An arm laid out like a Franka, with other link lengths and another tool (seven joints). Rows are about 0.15 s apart.
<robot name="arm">
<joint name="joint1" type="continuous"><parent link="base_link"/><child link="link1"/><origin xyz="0 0 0.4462" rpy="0 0 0"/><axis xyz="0 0 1"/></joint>
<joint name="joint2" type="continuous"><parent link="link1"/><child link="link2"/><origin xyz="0 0 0" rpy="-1.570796 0 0"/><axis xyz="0 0 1"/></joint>
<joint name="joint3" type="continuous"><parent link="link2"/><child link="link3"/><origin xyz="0 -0.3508 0" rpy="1.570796 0 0"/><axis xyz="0 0 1"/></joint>
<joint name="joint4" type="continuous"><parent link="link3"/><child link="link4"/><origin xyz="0.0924 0 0" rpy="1.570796 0 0"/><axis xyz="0 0 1"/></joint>
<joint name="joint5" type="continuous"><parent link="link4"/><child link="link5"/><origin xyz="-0.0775 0.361 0" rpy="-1.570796 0 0"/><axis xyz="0 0 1"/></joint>
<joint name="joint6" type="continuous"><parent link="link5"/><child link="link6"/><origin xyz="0 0 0" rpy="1.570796 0 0"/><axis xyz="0 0 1"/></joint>
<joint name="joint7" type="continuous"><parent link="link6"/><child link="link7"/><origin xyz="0.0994 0 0" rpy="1.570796 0 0"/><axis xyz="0 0 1"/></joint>
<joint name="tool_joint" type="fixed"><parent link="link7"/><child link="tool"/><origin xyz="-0.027 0.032 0.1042" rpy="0 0.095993 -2.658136"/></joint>
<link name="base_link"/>
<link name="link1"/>
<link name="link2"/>
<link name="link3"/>
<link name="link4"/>
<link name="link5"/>
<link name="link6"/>
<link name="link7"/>
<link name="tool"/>
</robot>
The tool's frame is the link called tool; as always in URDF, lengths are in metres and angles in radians. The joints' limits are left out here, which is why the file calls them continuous.
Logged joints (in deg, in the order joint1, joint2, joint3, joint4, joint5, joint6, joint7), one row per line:
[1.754 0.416 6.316 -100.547 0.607 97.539 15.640]
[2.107 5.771 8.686 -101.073 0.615 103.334 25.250]
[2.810 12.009 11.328 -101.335 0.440 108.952 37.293]
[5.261 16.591 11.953 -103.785 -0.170 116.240 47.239]
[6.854 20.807 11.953 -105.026 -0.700 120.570 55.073]
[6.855 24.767 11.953 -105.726 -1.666 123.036 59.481]
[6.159 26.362 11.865 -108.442 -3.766 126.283 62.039]
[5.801 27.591 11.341 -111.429 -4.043 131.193 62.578]
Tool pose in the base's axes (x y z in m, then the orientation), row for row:
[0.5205 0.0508 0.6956 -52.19 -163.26 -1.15]
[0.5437 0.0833 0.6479 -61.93 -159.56 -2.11]
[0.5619 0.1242 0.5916 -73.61 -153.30 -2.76]
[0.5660 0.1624 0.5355 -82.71 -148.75 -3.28]
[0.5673 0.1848 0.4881 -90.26 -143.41 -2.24]
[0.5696 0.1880 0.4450 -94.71 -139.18 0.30]
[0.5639 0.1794 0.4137 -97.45 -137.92 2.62]
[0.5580 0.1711 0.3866 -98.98 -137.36 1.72]
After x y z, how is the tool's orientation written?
As a rotation vector, in degrees.
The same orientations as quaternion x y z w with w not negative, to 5 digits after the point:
[-0.30363 -0.94981 -0.00669 0.07495]
[-0.36073 -0.92941 -0.01229 0.07698]
[-0.43118 -0.89797 -0.01617 0.08647]
[-0.48411 -0.87064 -0.01920 0.08516]
[-0.53037 -0.84268 -0.01316 0.09181]
[-0.55968 -0.82247 0.00177 0.10151]
[-0.57428 -0.81277 0.01544 0.09676]
[-0.58205 -0.80774 0.01011 0.09310]

